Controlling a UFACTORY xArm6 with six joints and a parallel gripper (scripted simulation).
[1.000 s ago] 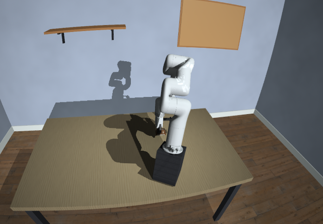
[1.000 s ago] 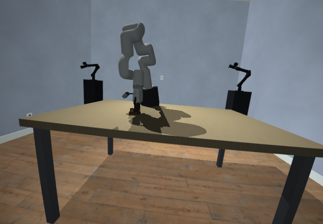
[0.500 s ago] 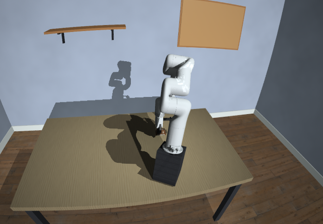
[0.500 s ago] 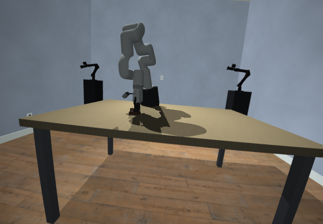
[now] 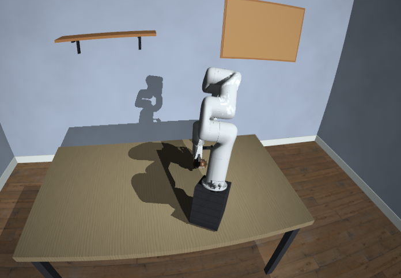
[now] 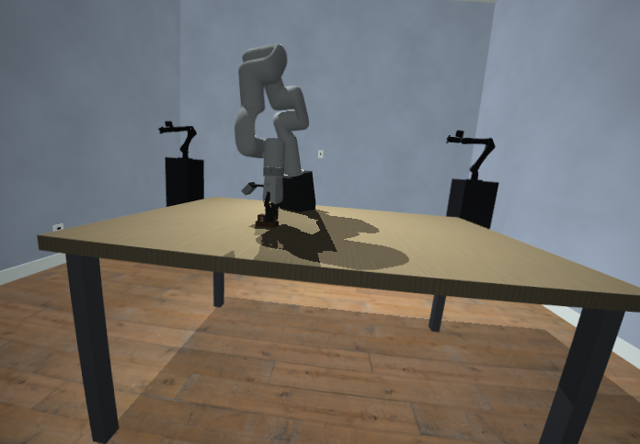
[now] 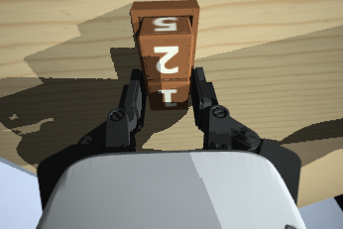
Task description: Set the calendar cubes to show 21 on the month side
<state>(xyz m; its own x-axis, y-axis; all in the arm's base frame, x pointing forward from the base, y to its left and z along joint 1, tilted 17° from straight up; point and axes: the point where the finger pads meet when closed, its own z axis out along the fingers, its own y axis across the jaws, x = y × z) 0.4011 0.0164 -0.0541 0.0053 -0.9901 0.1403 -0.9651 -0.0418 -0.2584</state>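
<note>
Right now the brown wooden tray is 3 cm below my hand and 2 cm to the right of it.
</note>
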